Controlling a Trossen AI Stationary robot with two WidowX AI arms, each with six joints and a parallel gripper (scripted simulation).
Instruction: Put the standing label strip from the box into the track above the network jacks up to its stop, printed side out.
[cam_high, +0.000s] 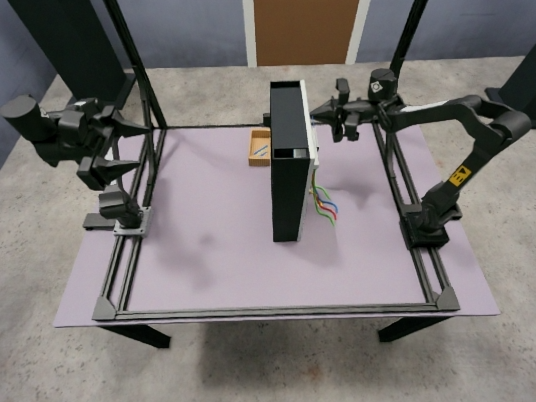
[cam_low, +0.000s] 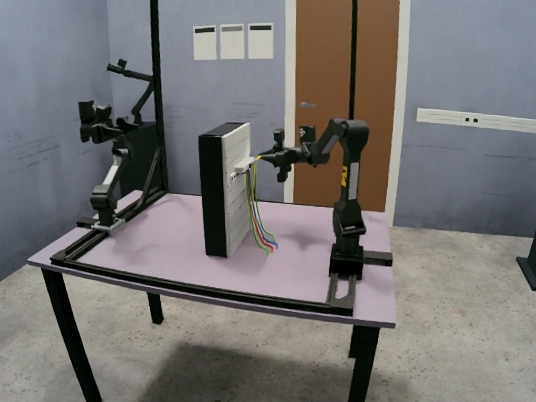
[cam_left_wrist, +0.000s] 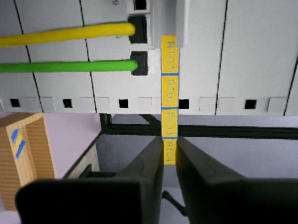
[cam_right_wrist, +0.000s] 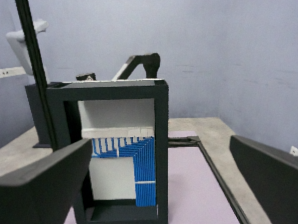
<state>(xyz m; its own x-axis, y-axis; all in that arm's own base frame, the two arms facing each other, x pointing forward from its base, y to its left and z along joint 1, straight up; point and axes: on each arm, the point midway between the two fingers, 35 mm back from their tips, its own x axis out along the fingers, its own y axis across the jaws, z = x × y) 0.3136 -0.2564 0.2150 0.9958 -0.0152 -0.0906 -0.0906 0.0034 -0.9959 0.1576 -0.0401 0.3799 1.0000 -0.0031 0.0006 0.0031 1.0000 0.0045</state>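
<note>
Right now the white jack panel is 14 cm ahead of my left hand, 8 cm below it and 5 cm to the right of it. Also, from my left hand: yellow label strip (3 cm ahead, 2 cm to the right).
</note>
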